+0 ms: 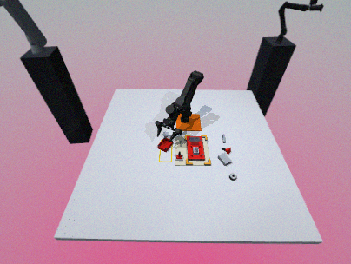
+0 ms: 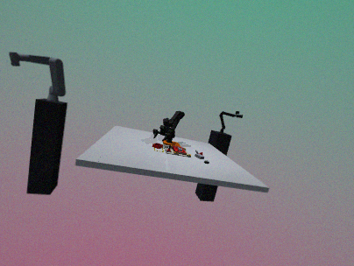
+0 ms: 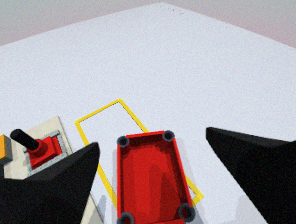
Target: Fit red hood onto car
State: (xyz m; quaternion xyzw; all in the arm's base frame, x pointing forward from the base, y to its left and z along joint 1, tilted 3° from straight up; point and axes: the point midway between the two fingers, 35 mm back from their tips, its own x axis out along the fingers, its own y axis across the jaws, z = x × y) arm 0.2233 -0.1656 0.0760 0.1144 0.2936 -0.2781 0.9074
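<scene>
Now: the red hood 70 mm below my gripper tip, 10 mm to the left of it and 10 mm behind it.
</scene>
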